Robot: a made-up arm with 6 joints. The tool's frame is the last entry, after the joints.
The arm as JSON. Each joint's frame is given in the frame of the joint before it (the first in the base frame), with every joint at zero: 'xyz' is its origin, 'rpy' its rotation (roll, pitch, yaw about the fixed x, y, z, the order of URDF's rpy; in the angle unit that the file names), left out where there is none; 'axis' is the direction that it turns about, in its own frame. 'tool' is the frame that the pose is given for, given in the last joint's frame.
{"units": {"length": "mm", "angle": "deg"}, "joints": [
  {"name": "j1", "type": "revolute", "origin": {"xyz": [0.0, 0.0, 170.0], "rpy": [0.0, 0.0, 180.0]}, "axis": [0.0, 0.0, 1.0]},
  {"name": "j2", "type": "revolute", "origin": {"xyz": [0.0, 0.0, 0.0], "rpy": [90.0, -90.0, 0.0]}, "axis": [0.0, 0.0, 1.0]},
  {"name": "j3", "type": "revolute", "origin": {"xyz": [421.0, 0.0, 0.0], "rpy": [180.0, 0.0, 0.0]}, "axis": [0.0, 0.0, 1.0]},
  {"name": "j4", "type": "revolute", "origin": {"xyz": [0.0, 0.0, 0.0], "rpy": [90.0, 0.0, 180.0]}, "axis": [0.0, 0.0, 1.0]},
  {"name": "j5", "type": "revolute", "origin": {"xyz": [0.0, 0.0, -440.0], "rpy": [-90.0, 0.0, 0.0]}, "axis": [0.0, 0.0, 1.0]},
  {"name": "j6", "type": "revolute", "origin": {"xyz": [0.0, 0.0, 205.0], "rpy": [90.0, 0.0, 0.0]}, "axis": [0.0, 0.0, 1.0]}
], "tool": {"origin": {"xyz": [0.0, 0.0, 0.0], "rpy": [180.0, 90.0, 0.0]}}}
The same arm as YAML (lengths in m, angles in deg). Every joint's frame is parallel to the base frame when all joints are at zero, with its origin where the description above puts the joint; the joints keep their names.
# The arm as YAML. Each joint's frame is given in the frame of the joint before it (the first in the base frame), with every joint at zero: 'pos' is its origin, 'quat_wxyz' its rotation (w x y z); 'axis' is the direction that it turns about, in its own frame. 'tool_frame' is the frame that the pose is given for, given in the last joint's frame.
length_unit: m
angle_unit: deg
joints:
  - joint: j1
    pos: [0.0, 0.0, 0.17]
    quat_wxyz: [1.0, 0.0, 0.0, 0.0]
    axis: "+z"
  - joint: j2
    pos: [0.0, 0.0, 0.0]
    quat_wxyz: [1.0, 0.0, 0.0, 0.0]
    axis: "+y"
  - joint: j3
    pos: [0.0, 0.0, 0.421]
    quat_wxyz: [1.0, 0.0, 0.0, 0.0]
    axis: "-y"
  - joint: j4
    pos: [0.0, 0.0, 0.0]
    quat_wxyz: [1.0, 0.0, 0.0, 0.0]
    axis: "-x"
  - joint: j5
    pos: [0.44, 0.0, 0.0]
    quat_wxyz: [1.0, 0.0, 0.0, 0.0]
    axis: "-y"
  - joint: j6
    pos: [0.0, -0.205, 0.0]
    quat_wxyz: [1.0, 0.0, 0.0, 0.0]
    axis: "-x"
tool_frame:
  pos: [0.0, 0.0, 0.0]
  quat_wxyz: [1.0, 0.0, 0.0, 0.0]

